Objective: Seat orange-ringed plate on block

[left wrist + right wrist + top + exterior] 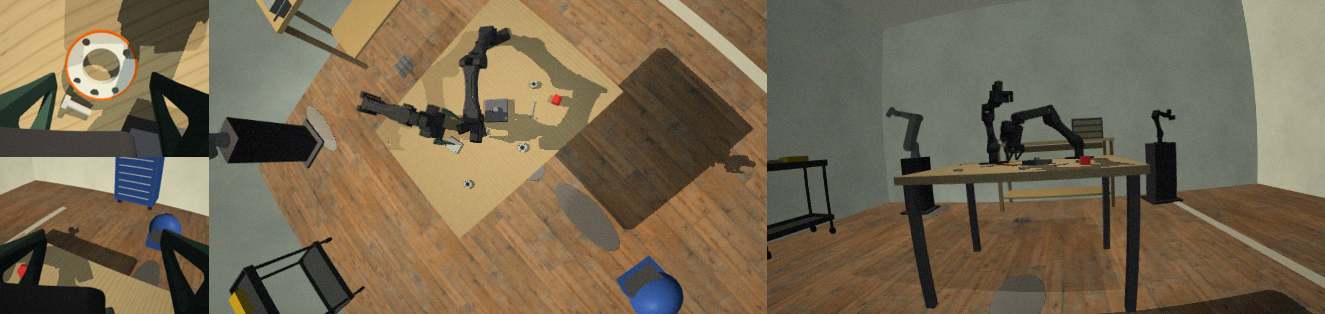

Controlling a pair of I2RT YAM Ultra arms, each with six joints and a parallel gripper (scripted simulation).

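Now: the grey block 20 mm behind my left hand, 120 mm to the left of it and 10 mm below it. From my left hand the other things lie so: flat piece (70 mm behind, 170 mm to the right, 30 mm below); then red cube (220 mm ahead, 390 mm to the left, 20 mm below).
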